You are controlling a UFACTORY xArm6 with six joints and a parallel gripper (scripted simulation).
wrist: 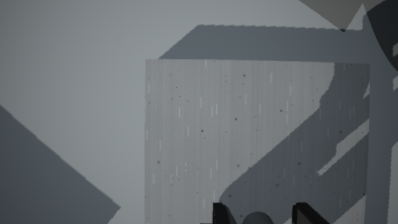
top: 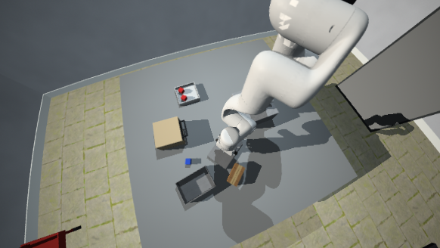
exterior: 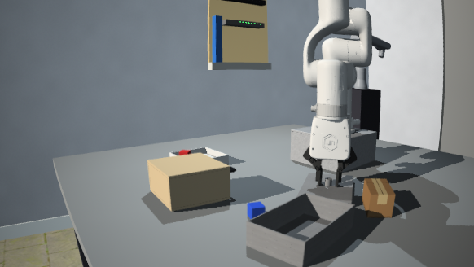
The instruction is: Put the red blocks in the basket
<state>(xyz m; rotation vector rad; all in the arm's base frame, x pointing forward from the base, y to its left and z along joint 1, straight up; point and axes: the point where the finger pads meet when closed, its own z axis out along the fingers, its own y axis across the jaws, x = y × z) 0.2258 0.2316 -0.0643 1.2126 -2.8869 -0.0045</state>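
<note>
My hand is 30 mm above the knobbed lid. Also, from my hand: blue block 220 mm ahead, 40 mm to the left, 30 mm below; then green block 130 mm to the left, 40 mm behind, 30 mm below; then cardboard box 150 mm to the left, 30 mm behind.
</note>
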